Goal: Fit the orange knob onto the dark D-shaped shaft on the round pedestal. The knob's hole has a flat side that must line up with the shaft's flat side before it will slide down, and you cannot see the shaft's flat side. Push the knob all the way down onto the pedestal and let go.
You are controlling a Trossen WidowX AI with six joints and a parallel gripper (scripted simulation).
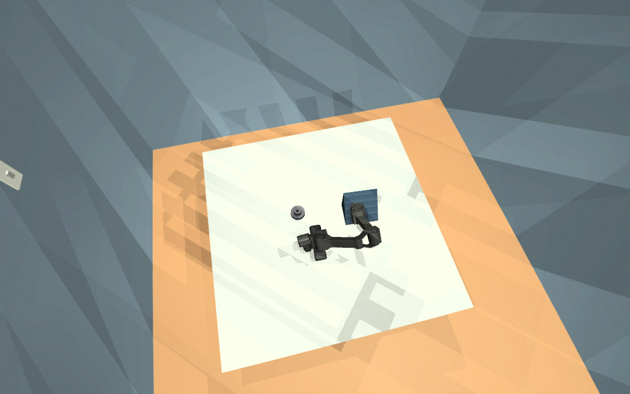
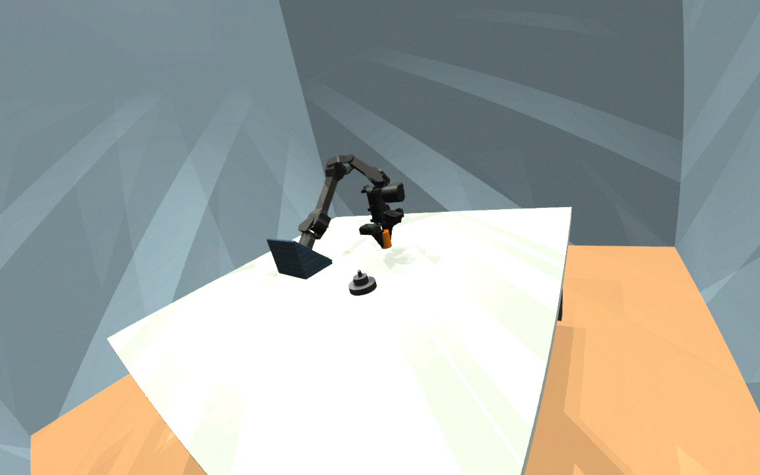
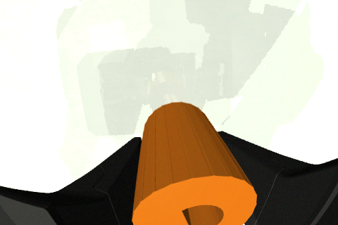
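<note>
My gripper tip is 10 cm short of the round pedestal, 23 cm to the left of it and 1 cm above it. Also, from my gripper tip: orange knob (2 cm above).
</note>
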